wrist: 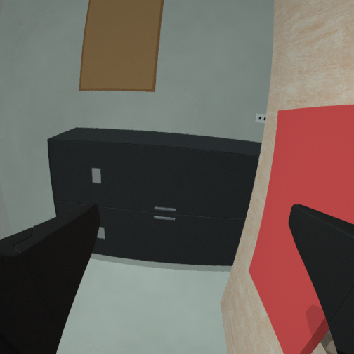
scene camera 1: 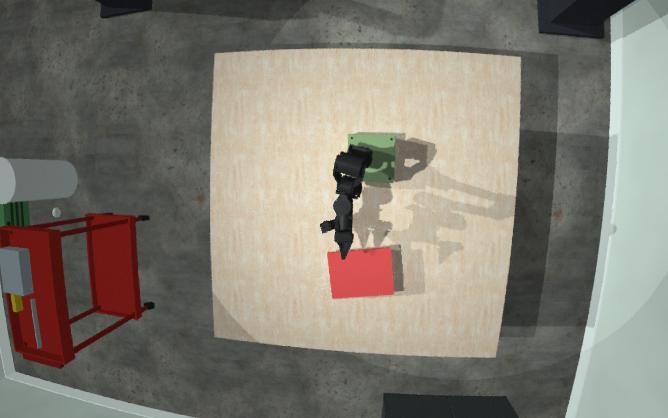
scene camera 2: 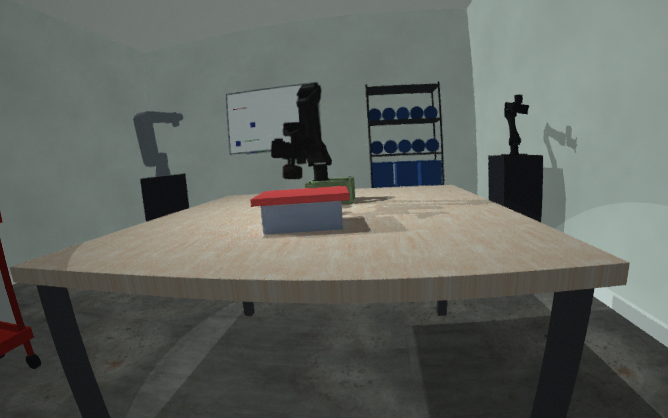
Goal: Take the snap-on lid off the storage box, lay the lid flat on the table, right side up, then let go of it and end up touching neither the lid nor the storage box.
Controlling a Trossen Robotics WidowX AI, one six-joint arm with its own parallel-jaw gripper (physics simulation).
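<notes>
The storage box (scene camera 2: pixel 302 218) is blue-grey and stands upright on the table (scene camera 1: pixel 270 200) (scene camera 2: pixel 400 255). Its red lid (scene camera 1: pixel 362 277) (scene camera 2: pixel 301 196) (wrist: pixel 312 165) sits on top of it, right side up, covering the opening. My gripper (scene camera 1: pixel 343 256) (scene camera 2: pixel 292 150) (wrist: pixel 198 215) is open and empty. It points level, with one finger above the other, and hangs above the lid's arm-side edge near its left corner in scene camera 1, apart from the lid. In the wrist view the lid shows at the right, partly behind the lower finger. The box walls are hidden there.
The arm stands by a green block (scene camera 1: pixel 382 172) (scene camera 2: pixel 350 190) on the table, behind the box in scene camera 2. A red cart (scene camera 1: pixel 47 295) stands on the floor left of the table. A dark cabinet (wrist: pixel 155 185) stands beyond the table's edge in the wrist view.
</notes>
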